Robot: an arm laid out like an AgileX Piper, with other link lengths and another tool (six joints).
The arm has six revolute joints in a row. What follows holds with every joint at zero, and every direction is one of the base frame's.
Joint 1 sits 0.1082 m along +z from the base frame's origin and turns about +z.
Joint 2 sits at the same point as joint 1 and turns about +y.
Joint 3 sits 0.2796 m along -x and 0.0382 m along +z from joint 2 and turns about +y.
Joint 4 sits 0.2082 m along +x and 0.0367 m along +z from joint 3 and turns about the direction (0.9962, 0, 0.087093).
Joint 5 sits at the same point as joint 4 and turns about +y.
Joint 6 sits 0.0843 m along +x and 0.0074 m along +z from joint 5 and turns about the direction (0.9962, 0, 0.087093).
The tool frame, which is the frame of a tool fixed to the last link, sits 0.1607 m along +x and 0.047 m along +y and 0.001 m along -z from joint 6; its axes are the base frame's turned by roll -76.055, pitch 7.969 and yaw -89.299 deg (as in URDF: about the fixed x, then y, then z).
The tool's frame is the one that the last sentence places.
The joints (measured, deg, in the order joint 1, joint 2, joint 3, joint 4, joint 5, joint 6), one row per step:
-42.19 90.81 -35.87 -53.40 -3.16 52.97
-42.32 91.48 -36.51 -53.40 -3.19 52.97
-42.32 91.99 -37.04 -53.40 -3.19 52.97
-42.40 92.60 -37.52 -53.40 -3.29 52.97
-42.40 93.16 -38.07 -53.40 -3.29 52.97
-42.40 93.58 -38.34 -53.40 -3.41 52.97
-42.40 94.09 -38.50 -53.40 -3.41 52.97
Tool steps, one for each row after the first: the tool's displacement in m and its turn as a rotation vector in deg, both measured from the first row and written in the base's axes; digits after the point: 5 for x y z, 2 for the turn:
0.00195 -0.00269 -0.00060 0.02 0.00 -0.11
0.00387 -0.00444 -0.00091 0.01 -0.02 -0.11
0.00556 -0.00618 -0.00190 0.10 -0.01 -0.14
0.00752 -0.00796 -0.00246 0.11 0.00 -0.14
0.00876 -0.00855 -0.00338 0.22 0.01 -0.08
0.00904 -0.00880 -0.00571 0.45 0.27 -0.08

